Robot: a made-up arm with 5 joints.
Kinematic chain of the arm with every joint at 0, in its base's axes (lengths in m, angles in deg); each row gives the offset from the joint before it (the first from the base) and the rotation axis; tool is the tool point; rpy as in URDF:
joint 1: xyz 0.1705 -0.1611 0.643 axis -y
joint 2: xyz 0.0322 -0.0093 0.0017 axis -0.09 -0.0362 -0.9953
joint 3: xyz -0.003 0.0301 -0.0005 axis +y
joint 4: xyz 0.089 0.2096 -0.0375 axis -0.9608 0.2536 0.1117
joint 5: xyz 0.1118 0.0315 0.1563 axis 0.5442 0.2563 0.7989
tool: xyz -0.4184 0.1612 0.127 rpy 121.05 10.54 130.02
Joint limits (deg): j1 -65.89..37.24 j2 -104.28..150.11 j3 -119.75..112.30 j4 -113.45..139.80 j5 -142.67..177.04
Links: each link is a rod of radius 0.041 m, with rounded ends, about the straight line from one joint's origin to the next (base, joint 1, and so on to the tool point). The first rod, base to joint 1, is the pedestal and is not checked.
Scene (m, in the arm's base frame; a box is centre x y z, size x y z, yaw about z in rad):
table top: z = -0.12
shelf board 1: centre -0.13 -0.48 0 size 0.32 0.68 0.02 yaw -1.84
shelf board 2: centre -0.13 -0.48 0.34 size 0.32 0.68 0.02 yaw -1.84
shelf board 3: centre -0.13 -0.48 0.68 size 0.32 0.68 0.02 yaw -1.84
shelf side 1: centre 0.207 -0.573 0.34 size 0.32 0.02 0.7 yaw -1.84
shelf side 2: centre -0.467 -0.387 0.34 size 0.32 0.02 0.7 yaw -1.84
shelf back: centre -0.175 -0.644 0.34 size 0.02 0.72 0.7 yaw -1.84
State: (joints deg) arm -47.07 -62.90 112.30 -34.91 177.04
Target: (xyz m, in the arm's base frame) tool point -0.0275 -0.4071 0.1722
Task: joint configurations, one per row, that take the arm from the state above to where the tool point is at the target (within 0.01 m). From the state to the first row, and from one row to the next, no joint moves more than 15 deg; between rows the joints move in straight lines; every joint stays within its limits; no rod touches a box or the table.
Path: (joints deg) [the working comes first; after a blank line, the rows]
Joints at the target: -65.89 49.44 67.23 69.81 148.10
Straight joint move there: clear.

1: -49.42 -48.86 106.67 -21.82 173.42
2: -51.78 -34.82 101.03 -8.73 169.81
3: -54.13 -20.77 95.40 4.36 166.19
4: -56.48 -6.73 89.77 17.45 162.57
5: -58.83 7.31 84.13 30.54 158.95
6: -61.18 21.35 78.50 43.63 155.34
7: -63.54 35.40 72.86 56.72 151.72
8: -65.89 49.44 67.23 69.81 148.10

